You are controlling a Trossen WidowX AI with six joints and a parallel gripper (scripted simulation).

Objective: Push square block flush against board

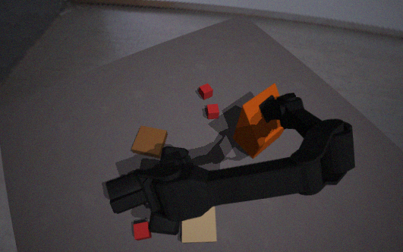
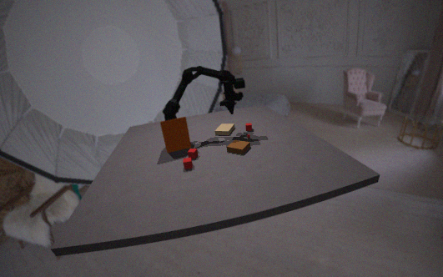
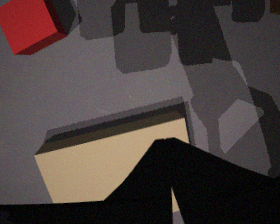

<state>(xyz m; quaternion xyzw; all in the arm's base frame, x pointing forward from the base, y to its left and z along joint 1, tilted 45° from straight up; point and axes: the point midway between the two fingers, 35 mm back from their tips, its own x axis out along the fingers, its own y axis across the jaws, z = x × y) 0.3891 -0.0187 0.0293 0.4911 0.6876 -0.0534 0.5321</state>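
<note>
Right now the square block is 70 mm behind my gripper tip, 230 mm to the right of it and 120 mm below it. From my gripper tip the other things lie so: board (30 mm behind, 70 mm to the left, 120 mm below); then tiny cube (50 mm ahead, 110 mm to the right, 130 mm below).
</note>
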